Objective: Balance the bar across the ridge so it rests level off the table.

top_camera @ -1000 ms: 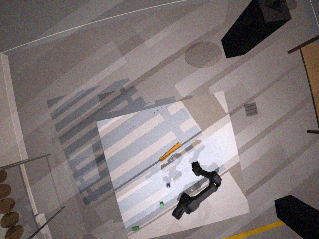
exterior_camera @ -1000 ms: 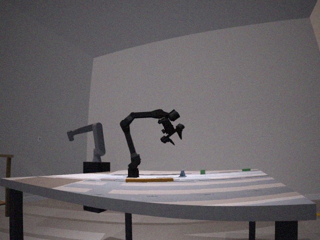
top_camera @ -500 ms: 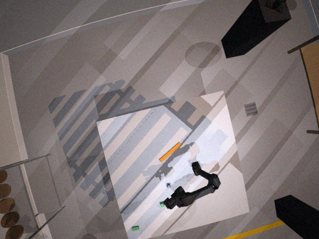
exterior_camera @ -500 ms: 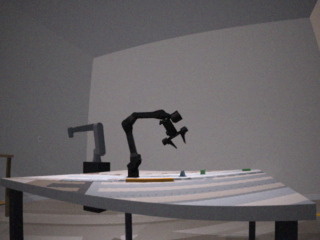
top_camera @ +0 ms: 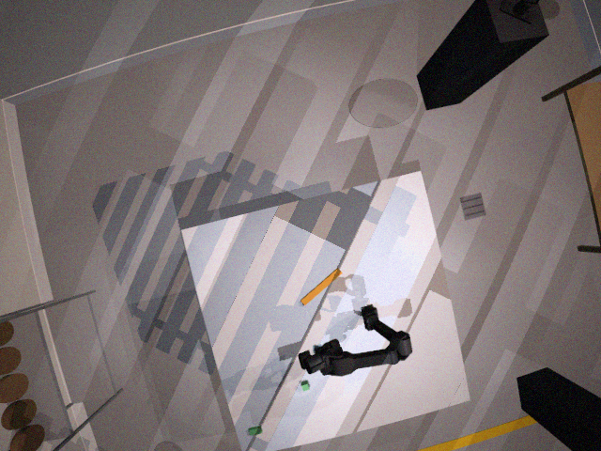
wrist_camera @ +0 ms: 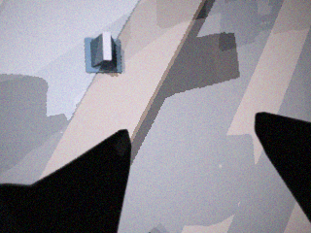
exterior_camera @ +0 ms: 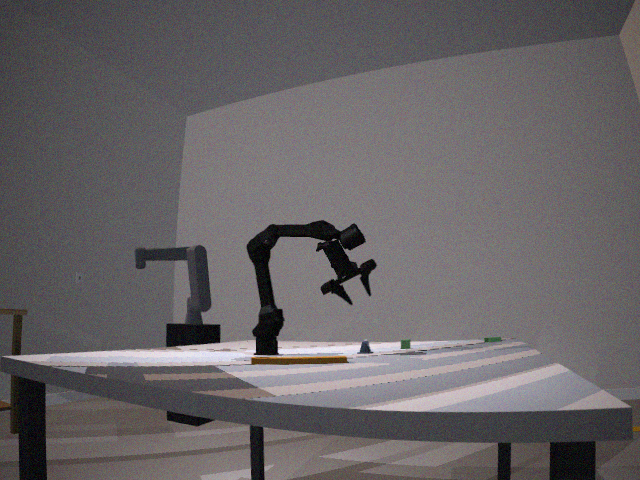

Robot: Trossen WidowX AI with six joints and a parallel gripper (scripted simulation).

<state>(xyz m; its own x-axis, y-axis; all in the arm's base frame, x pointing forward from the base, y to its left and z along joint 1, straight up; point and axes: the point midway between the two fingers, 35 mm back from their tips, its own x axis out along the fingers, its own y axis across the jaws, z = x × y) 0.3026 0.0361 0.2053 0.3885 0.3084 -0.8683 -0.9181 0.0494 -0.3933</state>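
Now: the orange bar 11 cm behind my gripper tip, 24 cm to the right of it and 17 cm below it.
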